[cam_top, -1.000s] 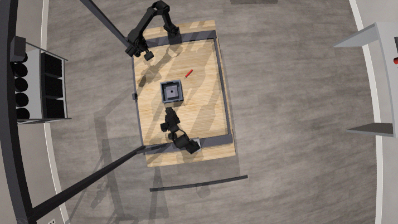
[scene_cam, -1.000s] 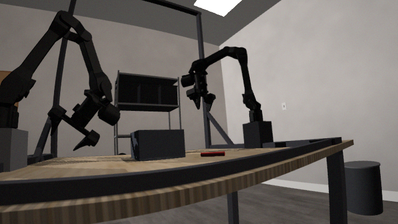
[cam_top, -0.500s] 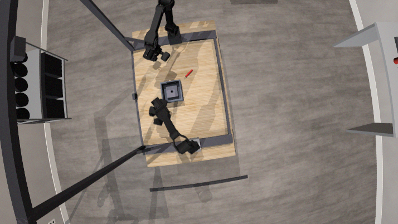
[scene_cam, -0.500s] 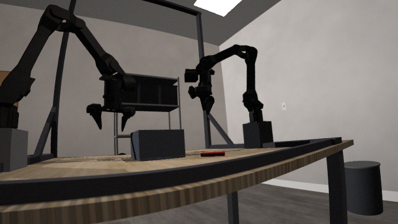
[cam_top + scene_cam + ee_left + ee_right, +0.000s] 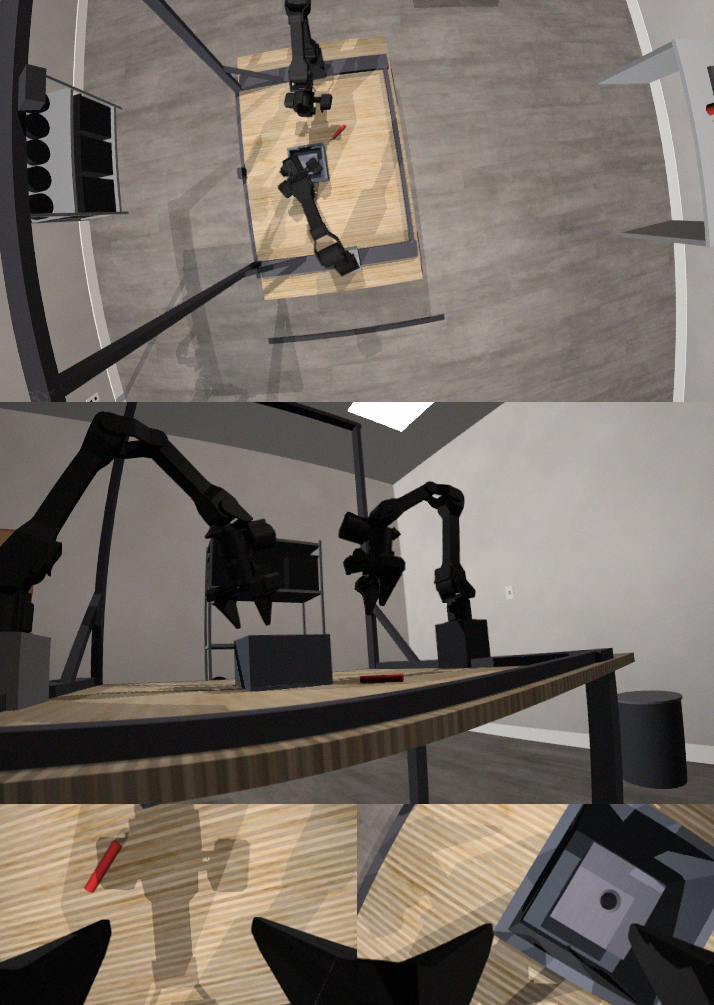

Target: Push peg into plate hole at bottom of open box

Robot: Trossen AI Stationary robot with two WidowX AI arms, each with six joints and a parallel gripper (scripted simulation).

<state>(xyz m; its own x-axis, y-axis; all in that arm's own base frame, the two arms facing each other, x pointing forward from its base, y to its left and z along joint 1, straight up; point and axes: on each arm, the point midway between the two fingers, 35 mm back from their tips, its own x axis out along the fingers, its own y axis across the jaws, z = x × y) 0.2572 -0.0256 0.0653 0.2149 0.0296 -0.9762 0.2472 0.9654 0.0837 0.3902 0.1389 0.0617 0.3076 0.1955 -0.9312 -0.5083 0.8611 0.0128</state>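
My left hand is 18 cm above the red peg, 10 cm short of it and 8 cm to the left of it. From my left hand the other things lie so: plate (21 cm to the right, 14 cm below, 6 cm behind); then box (21 cm to the right, 16 cm below, 6 cm behind).
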